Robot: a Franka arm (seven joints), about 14 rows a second.
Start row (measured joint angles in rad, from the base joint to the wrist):
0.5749, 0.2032, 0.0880, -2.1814, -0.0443, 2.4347, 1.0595
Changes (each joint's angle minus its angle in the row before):
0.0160, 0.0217, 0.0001, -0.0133, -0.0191, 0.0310, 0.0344
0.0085, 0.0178, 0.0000, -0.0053, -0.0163, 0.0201, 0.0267
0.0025, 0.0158, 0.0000, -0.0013, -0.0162, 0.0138, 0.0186
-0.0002, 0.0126, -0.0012, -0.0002, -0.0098, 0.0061, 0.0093
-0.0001, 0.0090, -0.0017, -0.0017, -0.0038, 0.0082, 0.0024
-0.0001, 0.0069, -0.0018, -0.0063, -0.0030, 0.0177, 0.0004
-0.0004, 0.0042, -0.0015, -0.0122, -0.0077, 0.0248, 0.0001
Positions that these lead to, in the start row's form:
0.5909, 0.2249, 0.0881, -2.1947, -0.0634, 2.4657, 1.0939
0.5994, 0.2427, 0.0881, -2.2000, -0.0797, 2.4858, 1.1206
0.6019, 0.2585, 0.0881, -2.2013, -0.0959, 2.4996, 1.1392
0.6017, 0.2711, 0.0869, -2.2015, -0.1057, 2.5057, 1.1485
0.6016, 0.2801, 0.0852, -2.2032, -0.1095, 2.5139, 1.1509
0.6015, 0.2870, 0.0834, -2.2095, -0.1125, 2.5316, 1.1513
0.6011, 0.2912, 0.0819, -2.2217, -0.1202, 2.5564, 1.1514

